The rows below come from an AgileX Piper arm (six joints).
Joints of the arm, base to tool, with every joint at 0 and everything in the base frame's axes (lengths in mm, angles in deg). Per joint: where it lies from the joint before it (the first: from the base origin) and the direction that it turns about. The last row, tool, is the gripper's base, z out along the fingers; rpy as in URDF.
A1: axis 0 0 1 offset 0.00 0.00 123.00
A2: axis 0 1 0 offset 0.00 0.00 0.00
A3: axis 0 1 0 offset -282.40 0.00 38.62
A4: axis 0.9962 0 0.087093 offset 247.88 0.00 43.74
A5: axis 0 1 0 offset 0.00 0.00 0.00
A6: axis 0.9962 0 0.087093 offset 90.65 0.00 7.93
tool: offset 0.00 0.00 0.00 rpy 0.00 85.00 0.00
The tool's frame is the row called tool.
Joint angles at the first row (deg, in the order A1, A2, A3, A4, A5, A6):
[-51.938, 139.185, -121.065, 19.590, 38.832, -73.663]
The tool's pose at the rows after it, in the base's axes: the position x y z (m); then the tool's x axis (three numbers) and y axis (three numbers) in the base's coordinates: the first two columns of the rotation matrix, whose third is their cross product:
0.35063 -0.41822 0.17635 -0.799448 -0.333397 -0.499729 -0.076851 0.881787 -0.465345
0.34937 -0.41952 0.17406 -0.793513 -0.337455 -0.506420 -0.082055 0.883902 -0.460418
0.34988 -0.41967 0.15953 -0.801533 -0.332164 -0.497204 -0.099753 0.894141 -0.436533
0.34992 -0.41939 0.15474 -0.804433 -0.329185 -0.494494 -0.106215 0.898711 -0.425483
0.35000 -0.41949 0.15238 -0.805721 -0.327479 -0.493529 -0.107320 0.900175 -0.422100
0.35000 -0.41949 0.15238 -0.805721 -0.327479 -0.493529 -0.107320 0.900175 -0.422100
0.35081 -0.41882 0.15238 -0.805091 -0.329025 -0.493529 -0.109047 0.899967 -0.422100
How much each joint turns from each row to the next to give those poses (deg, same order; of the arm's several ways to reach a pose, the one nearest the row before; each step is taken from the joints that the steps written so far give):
[-0.673, -0.001, 0.003, 5.850, 0.239, -7.083]
[-0.335, 0.284, 0.000, 1.412, 0.225, -1.473]
[0.001, 1.479, -0.002, 0.000, 0.567, -0.350]
[-0.001, 0.472, 0.000, 0.000, 0.379, -0.035]
[0.000, 0.247, 0.002, 0.001, -0.001, 0.000]
[0.000, 0.000, 0.000, 0.000, 0.000, 0.000]
[0.111, 0.001, -0.003, -0.002, 0.001, 0.001]

